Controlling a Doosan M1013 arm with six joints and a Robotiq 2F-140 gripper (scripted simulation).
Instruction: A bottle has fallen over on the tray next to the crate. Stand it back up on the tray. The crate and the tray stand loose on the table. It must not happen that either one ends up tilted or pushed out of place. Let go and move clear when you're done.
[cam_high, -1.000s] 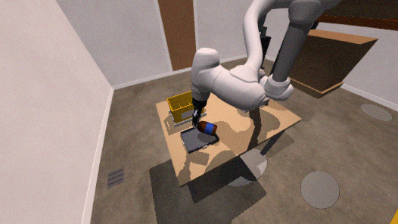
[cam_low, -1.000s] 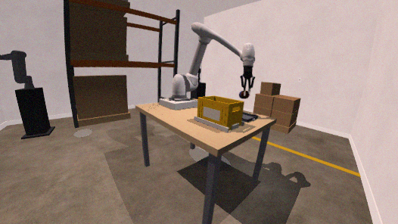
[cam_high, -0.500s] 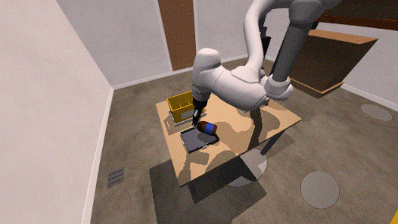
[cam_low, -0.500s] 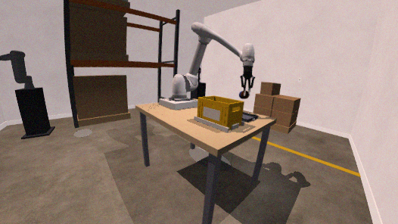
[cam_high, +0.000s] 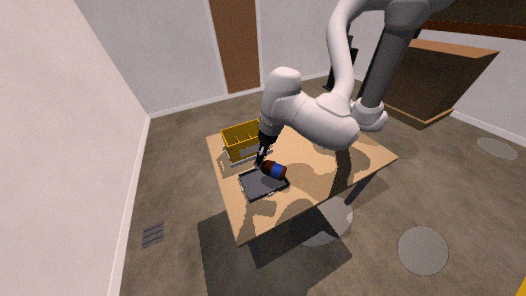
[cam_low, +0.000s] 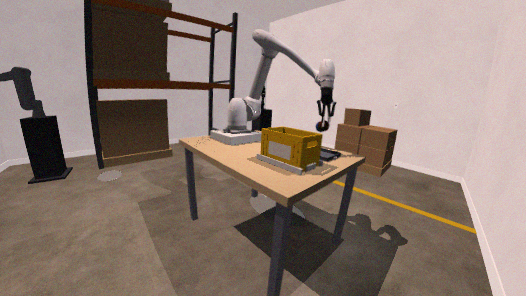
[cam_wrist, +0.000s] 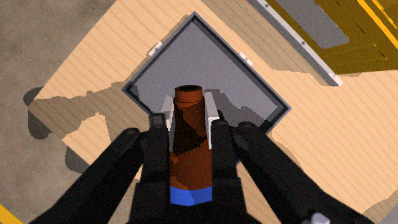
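My gripper is now 4 cm past the brown bottle, 3 cm to the right of it and 3 cm above it. The rest, counted from my hand: yellow crate (32 cm to the right, 13 cm below); dark grey tray (2 cm behind, 3 cm to the right, 21 cm below).
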